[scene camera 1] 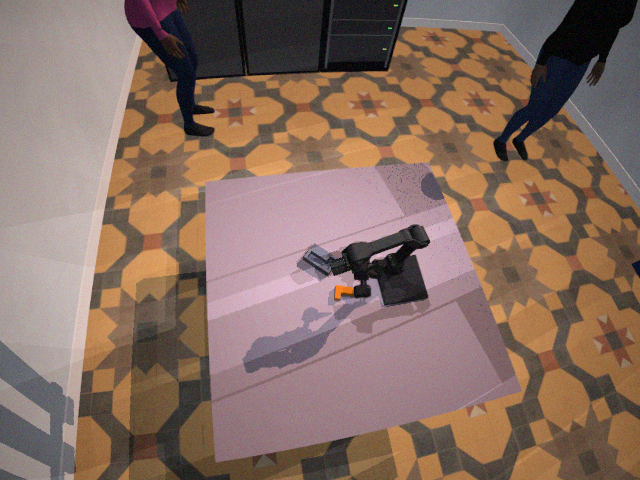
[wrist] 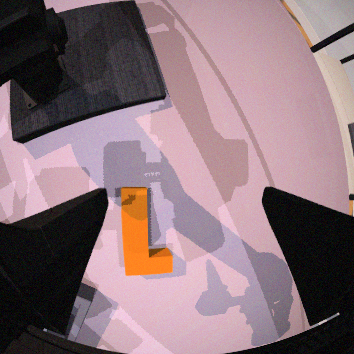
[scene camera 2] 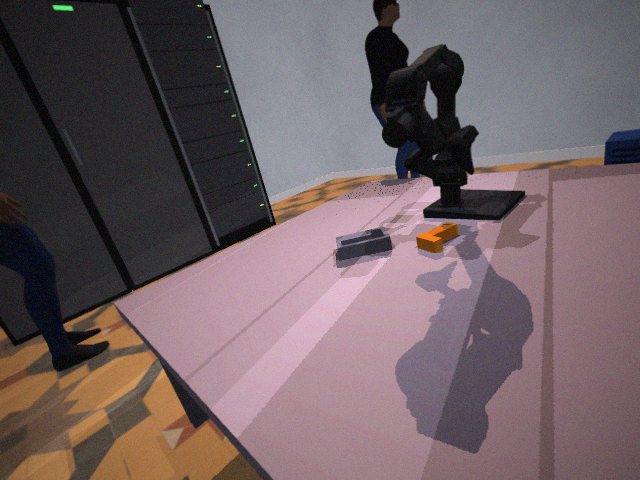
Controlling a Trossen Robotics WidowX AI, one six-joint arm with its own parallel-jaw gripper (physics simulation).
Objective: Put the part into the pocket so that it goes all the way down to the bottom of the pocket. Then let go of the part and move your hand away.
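Frame: origin at the arm's base, x right, y back, z down, level; metres.
Where they show: gripper, fingertip midpoint: [wrist: 186,195] [scene camera 2: 456,178]; arm's base, link origin: [scene camera 1: 390,269] [wrist: 43,80] [scene camera 2: 450,203].
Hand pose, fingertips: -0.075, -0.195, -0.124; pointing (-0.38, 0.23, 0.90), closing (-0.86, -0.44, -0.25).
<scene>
Each offset is from my fingertips to the top centre of the thing, as dx, dy, dz. Level surfaces: height alone.
The orange L-shaped part @(+0.036, -0.047, +0.117) [scene camera 1: 338,292] [scene camera 2: 429,242] [wrist: 135,235] lies flat on the table. In the wrist view its long leg points up toward the robot's base and its short leg points right. The grey block with the pocket @(+0.233, -0.097, +0.111) [scene camera 1: 316,264] [scene camera 2: 363,250] [wrist: 87,294] sits apart from the part; in the wrist view the left finger hides much of it. The recess shows from above in scene camera 1, its bottom unclear. My gripper [scene camera 1: 351,279] [scene camera 2: 440,166] [wrist: 186,195] is open and empty, above the table. In the wrist view the part shows nearer the left finger.
The black base plate [scene camera 1: 408,291] [scene camera 2: 504,198] [wrist: 115,65] of the arm stands behind the part. The pink table @(dz +0.147) [scene camera 1: 268,217] [scene camera 2: 289,289] carries shadows of the arm. Two people stand on the floor beyond it, near dark server cabinets [scene camera 1: 281,33] [scene camera 2: 77,103].
</scene>
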